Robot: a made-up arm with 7 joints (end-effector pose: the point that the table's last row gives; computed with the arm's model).
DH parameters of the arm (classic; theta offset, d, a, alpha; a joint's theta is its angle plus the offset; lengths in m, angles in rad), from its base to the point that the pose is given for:
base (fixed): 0 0 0 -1.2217
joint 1: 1.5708 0 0 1.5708
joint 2: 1.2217 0 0 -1.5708
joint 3: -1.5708 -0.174 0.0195 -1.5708
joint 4: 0 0 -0.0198 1.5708
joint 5: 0 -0.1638 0 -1.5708
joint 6: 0 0 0 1.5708
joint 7: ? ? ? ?
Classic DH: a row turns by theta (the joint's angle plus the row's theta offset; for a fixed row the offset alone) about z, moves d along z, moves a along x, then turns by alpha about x.
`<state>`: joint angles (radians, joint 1 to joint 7).
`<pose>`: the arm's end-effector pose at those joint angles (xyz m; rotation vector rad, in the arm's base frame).
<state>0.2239 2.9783 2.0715 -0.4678 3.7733 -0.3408 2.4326</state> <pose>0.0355 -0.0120 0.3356 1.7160 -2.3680 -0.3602</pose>
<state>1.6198 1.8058 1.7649 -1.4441 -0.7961 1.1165 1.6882</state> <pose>0.1521 0.2096 0.1053 1.8196 -1.9874 0.2697</pose>
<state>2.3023 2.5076 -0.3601 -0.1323 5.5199 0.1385 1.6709</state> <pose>0.1217 0.3157 -0.0302 1.3079 1.0733 -1.7978</pose>
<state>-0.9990 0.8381 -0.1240 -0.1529 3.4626 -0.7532 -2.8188</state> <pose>0.2662 0.1956 -0.0798 0.4258 -0.5955 0.6802</pose>
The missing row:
joint 7: 0 0 0 0
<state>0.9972 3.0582 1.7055 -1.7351 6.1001 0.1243 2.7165</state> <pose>0.1780 -0.1396 0.1030 -1.1986 -1.1061 -0.7982</pose>
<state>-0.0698 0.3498 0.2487 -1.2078 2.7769 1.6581 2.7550</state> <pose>0.1776 0.1202 -0.2104 0.8684 -2.7455 -1.0332</pose>
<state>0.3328 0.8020 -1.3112 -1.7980 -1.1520 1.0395 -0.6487</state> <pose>-0.0268 -0.0098 -0.2395 1.0710 -0.2779 -2.4012</pose>
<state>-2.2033 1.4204 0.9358 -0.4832 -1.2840 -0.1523 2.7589</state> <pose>0.0549 0.2656 0.2006 1.6196 1.8133 -0.6258</pose>
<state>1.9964 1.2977 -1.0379 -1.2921 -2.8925 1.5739 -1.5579</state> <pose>-0.2717 0.0915 0.0626 -0.7358 0.3381 1.6495</pose>
